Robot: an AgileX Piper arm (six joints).
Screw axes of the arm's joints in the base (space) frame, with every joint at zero. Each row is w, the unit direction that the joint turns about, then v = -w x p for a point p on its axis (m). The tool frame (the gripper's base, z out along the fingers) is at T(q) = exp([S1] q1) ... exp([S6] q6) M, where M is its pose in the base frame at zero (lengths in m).
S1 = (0, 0, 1, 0, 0, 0)
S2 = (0, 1, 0, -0.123, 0, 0)
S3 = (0, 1, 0, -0.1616, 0, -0.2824)
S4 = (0.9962, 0, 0.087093, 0, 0.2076, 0)
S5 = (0, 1, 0, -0.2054, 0, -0.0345)
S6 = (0.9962, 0, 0.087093, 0, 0.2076, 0)
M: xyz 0.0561 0 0.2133 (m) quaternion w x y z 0.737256 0 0.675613 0
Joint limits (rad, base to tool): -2.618..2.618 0..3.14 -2.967..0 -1.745..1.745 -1.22..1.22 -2.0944..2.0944
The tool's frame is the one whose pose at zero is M.
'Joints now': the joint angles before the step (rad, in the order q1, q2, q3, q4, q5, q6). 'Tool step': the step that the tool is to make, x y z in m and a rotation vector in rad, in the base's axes. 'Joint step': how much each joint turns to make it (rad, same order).
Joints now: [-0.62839 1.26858 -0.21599 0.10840 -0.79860 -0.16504]
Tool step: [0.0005 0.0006 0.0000 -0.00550 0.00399 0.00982]
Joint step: [0.00005 0.00018 0.00015 -0.01191 -0.00034 0.00001]
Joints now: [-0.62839 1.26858 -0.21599 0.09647 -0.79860 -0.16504]
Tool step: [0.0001 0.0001 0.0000 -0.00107 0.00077 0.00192]
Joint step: [-0.00011 0.00009 -0.00001 -0.00249 -0.00008 0.00011]
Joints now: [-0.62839 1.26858 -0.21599 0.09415 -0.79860 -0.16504]
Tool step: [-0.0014 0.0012 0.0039 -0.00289 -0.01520 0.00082]
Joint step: [-0.00020 -0.02354 -0.00022 -0.00197 0.01028 0.00707]
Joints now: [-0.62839 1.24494 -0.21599 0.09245 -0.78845 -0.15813]
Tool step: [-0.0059 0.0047 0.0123 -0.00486 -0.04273 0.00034]
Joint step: [0.00039 -0.08435 0.00010 0.00053 0.04815 0.01756]
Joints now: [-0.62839 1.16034 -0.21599 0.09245 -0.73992 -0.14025]
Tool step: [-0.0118 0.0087 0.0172 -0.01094 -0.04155 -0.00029]
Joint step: [-0.00015 -0.14174 -0.00020 0.00995 0.10247 0.00152]
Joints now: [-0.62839 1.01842 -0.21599 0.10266 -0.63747 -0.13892]
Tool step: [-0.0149 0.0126 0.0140 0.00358 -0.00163 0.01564]
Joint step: [-0.00014 -0.16709 -0.00421 -0.00215 0.17272 -0.00473]
